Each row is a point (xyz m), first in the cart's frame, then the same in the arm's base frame.
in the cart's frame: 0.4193 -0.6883 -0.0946
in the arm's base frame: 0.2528 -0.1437 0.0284
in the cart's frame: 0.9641 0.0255 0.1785
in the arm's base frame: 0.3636 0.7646 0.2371
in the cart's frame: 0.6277 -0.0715 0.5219
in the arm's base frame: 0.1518 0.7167 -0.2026
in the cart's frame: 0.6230 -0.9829 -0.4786
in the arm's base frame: 0.2791 -0.4667 0.4416
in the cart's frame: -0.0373 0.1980 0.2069
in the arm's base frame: 0.7372 0.4689 -0.6608
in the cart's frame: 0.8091 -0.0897 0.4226
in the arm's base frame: 0.1595 0.7329 0.0042
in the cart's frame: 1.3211 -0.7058 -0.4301
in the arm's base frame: 0.2256 0.0703 0.9662
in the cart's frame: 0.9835 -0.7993 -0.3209
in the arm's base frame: 0.1831 -0.0927 0.6403
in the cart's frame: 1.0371 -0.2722 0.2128
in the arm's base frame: 0.1271 0.5915 0.3332
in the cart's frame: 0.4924 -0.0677 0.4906
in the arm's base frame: 0.2148 0.6446 -0.3033
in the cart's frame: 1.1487 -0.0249 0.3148
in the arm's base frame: 0.1820 0.8761 0.3361
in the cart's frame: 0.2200 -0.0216 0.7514
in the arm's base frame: 0.1357 0.6903 -0.6721
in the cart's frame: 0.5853 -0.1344 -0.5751
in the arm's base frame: 0.9041 0.1020 0.3124
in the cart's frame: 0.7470 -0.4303 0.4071
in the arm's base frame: -0.0309 0.4436 0.0169
